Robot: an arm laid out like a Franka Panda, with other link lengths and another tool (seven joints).
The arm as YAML. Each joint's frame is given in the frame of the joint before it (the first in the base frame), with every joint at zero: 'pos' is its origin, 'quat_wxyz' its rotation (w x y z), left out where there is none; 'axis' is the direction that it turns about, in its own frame. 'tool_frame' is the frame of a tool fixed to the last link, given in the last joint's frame.
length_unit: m
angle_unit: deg
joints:
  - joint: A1
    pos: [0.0, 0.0, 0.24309]
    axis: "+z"
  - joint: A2
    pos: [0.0, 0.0, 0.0]
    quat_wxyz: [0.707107, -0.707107, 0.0, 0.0]
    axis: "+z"
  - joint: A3
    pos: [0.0, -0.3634, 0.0]
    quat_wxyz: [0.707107, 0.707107, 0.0, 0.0]
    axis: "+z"
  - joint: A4
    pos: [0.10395, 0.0, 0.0]
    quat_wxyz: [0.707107, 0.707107, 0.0, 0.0]
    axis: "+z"
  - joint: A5
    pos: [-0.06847, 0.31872, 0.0]
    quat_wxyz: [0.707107, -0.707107, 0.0, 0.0]
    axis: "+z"
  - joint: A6
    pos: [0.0, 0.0, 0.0]
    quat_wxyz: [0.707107, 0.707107, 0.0, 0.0]
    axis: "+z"
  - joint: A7
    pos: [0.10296, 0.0, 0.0]
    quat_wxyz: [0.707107, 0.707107, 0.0, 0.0]
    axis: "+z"
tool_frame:
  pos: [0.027, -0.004, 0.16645]
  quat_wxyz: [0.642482, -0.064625, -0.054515, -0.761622]
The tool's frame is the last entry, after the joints.
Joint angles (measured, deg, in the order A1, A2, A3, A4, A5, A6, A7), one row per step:
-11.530 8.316 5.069 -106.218 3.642 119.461 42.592
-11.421 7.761 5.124 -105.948 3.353 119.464 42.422
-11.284 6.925 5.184 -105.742 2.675 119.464 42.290
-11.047 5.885 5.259 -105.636 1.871 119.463 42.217
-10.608 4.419 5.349 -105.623 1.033 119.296 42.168
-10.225 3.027 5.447 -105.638 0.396 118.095 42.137
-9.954 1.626 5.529 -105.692 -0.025 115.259 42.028
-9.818 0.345 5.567 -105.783 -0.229 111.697 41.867
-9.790 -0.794 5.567 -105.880 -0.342 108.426 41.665
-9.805 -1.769 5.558 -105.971 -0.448 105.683 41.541
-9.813 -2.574 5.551 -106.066 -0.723 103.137 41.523
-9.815 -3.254 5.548 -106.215 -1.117 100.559 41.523
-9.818 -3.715 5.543 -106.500 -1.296 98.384 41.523
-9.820 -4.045 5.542 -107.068 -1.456 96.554 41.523
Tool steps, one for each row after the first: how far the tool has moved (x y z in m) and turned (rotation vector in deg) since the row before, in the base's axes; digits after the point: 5 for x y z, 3 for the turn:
0.00013 0.00144 0.00815 -0.413 -0.798 0.447
-0.00088 0.00140 0.01070 -0.815 -0.967 0.592
-0.00181 0.00258 0.01207 -0.955 -1.054 0.685
-0.00370 0.00514 0.01536 -1.039 -1.216 0.879
-0.00659 0.00514 0.01144 -0.738 -0.108 0.744
-0.01128 0.00440 0.00672 -0.423 1.533 0.611
-0.01347 0.00287 0.00326 -0.159 2.397 0.391
-0.01279 0.00139 0.00259 -0.074 2.247 0.243
-0.01116 0.00066 0.00236 -0.068 1.875 0.102
-0.01032 0.00017 0.00129 -0.213 1.861 0.034
-0.01037 -0.00014 -0.00020 -0.304 2.079 0.032
-0.00901 0.00014 -0.00232 -0.079 2.012 -0.027
-0.00856 0.00014 -0.00480 -0.042 2.078 -0.026

